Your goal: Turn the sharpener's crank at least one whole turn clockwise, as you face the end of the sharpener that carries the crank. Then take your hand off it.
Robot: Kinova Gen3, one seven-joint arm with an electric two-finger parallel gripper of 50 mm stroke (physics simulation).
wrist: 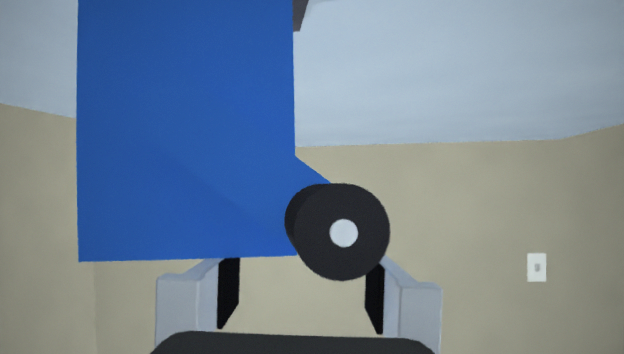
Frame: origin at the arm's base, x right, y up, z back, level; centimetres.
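Where they show: gripper, fingertip midpoint: (pixel 302 279).
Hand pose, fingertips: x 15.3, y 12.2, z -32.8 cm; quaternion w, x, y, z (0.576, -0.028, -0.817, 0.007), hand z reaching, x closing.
Note:
Each offset is from my fingertips to the top centre of the thing. "pt": to the spot under its first point. Level surfaces: height alone.
The sharpener's blue body (pixel 175 100) fills the upper left and middle of the wrist view, its end face toward the camera. The blue crank arm (pixel 309 175) blends into that face and slants down to the right. At its end is a round black knob {dz +3.0, dx +5.7, dy -1.6 cm} (pixel 320 255) with a pale disc in the middle, facing the camera. My gripper (pixel 302 279) is open and empty at the bottom. The knob lies right of the middle between the fingers and covers a little of the right fingertip. Whether they touch, I cannot tell.
A dark corner piece {pt dz -2.5, dx -6.8, dy -13.3 cm} (pixel 299 14) shows at the top, beside the body's right edge. A beige wall (pixel 475 210) with a white switch plate (pixel 536 275) is in the background. A pale blue-grey surface {dy -14.1 cm} (pixel 450 70) spans the upper part of the view.

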